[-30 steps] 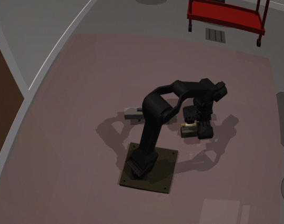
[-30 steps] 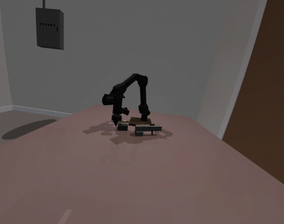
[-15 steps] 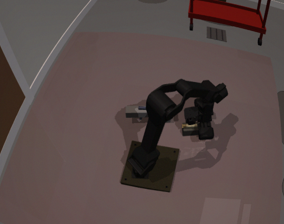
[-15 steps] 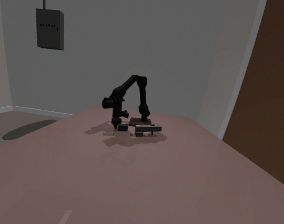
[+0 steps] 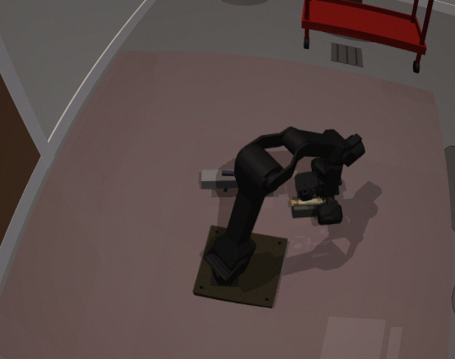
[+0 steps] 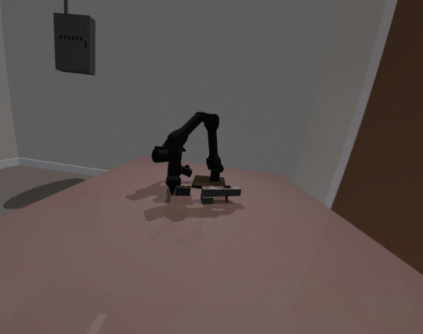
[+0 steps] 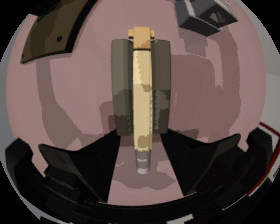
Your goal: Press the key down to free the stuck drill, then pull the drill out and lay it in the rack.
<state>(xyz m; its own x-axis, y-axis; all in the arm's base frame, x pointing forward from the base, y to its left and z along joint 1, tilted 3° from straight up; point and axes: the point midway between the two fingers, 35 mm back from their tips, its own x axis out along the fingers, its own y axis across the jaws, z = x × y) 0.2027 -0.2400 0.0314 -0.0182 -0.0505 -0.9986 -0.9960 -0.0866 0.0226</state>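
Now: the tan drill 40 mm to the left of my gripper tip and 30 mm above it. Also, from my gripper tip: rack 50 mm to the left, 10 mm above; then dark key 50 mm ahead, 250 mm to the left, 40 mm above; then grey housing 60 mm ahead, 220 mm to the left, 40 mm above.
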